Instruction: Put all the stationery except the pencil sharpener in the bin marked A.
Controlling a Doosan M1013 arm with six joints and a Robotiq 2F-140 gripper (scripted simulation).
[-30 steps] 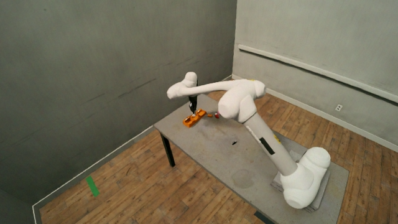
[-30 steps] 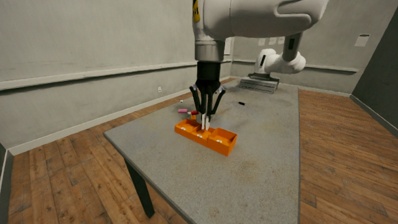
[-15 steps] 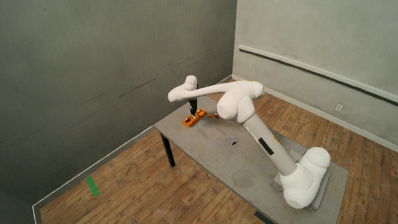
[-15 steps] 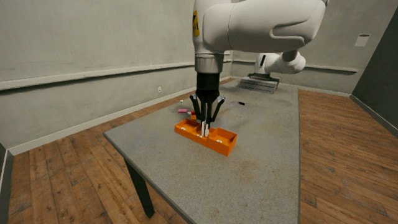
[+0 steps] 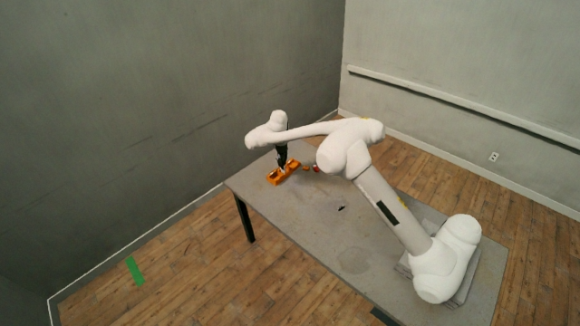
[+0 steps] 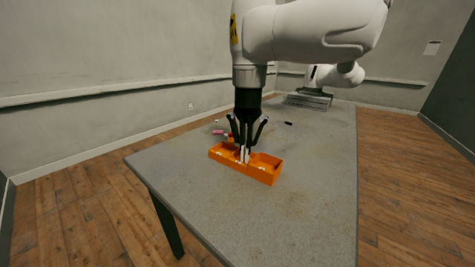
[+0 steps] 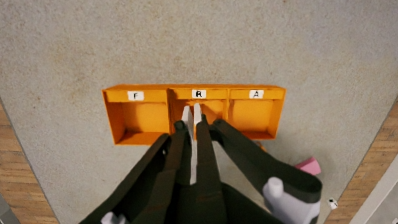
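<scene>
My hand is 10 mm to the left of the bin and 30 mm above it. The rest, counted from my hand: pink eraser 130 mm behind, 240 mm to the right, 40 mm below; small red object 130 mm behind, 180 mm to the right, 40 mm below; small orange-yellow block 80 mm behind, 120 mm to the right, 40 mm below.
</scene>
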